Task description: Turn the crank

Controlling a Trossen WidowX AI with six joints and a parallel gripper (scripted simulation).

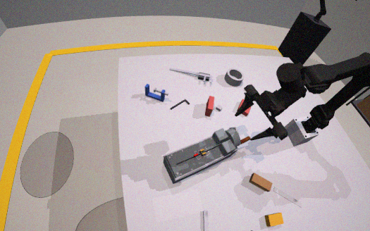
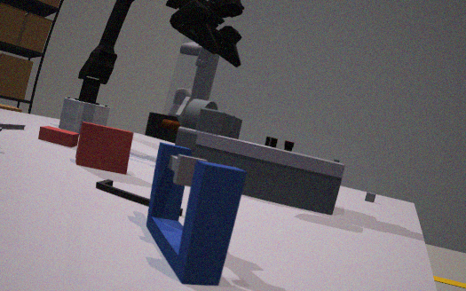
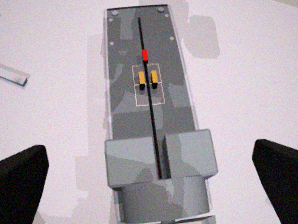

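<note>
Now: gripper tip 130 mm above the crank handle, 80 mm past it and 10 mm to the left of it. Also, from my gripper tip: tan block: 190 mm below, 150 mm to the left, 130 mm behind; then red pointer: 130 mm ahead, 120 mm below, 30 mm to the left; then black hex key: 250 mm to the right, 200 mm below, 130 mm ahead.
</note>
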